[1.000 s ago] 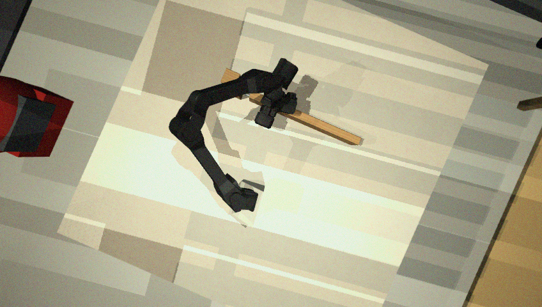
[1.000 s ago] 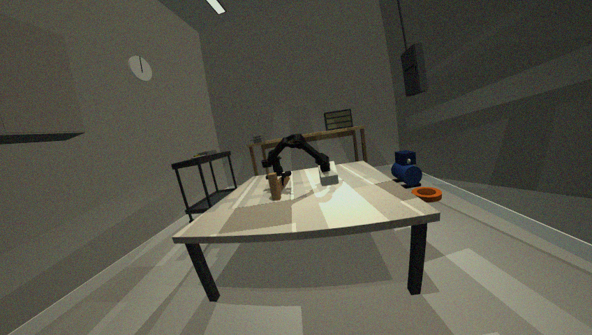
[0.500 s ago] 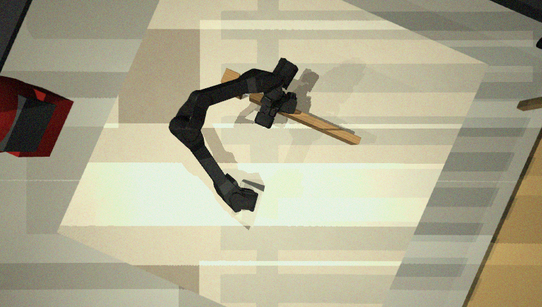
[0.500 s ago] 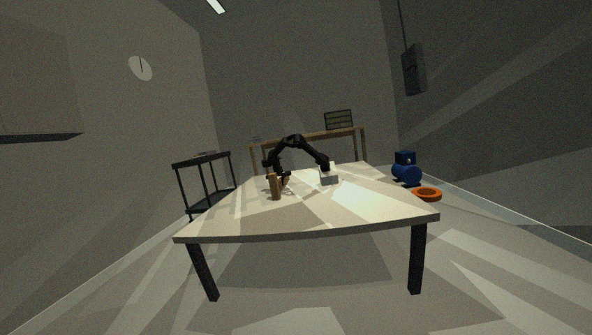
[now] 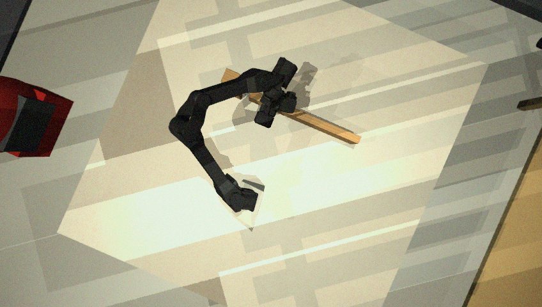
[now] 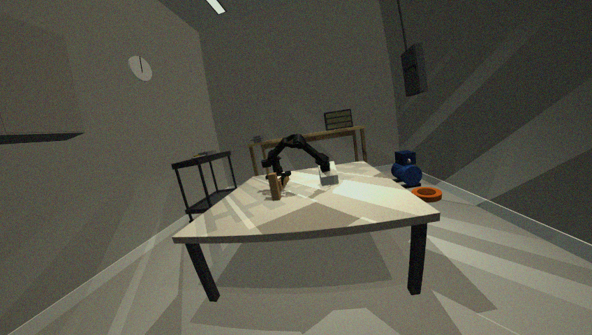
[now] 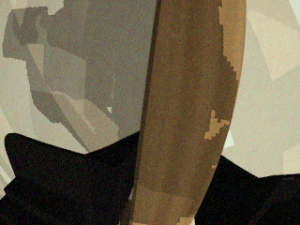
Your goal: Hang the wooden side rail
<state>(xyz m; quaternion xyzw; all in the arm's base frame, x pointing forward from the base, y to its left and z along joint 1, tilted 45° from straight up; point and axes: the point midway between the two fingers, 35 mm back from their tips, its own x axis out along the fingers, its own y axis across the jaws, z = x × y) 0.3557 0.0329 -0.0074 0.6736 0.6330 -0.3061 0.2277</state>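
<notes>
Right now the wooden headboard post is 140 mm to the left of my gripper tip, 40 mm above it and 30 mm ahead of it.
</notes>
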